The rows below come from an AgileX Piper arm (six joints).
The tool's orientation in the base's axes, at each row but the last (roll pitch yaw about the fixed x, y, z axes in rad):
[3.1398, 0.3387, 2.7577]
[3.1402, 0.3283, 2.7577]
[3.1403, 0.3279, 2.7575]
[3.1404, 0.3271, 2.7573]
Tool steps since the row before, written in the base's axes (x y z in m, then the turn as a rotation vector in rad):
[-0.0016, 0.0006, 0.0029, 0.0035, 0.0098, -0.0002]
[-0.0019, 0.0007, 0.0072, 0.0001, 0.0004, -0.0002]
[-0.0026, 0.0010, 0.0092, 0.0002, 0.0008, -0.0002]
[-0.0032, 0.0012, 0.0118, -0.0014, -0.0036, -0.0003]
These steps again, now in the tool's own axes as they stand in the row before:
[0.0006, 0.0000, -0.0033, 0.0005, 0.0104, 0.0001]
[-0.0004, -0.0001, -0.0075, 0.0001, 0.0004, 0.0002]
[-0.0003, 0.0000, -0.0096, 0.0002, 0.0008, 0.0002]
[-0.0006, -0.0001, -0.0123, 0.0000, -0.0039, 0.0003]

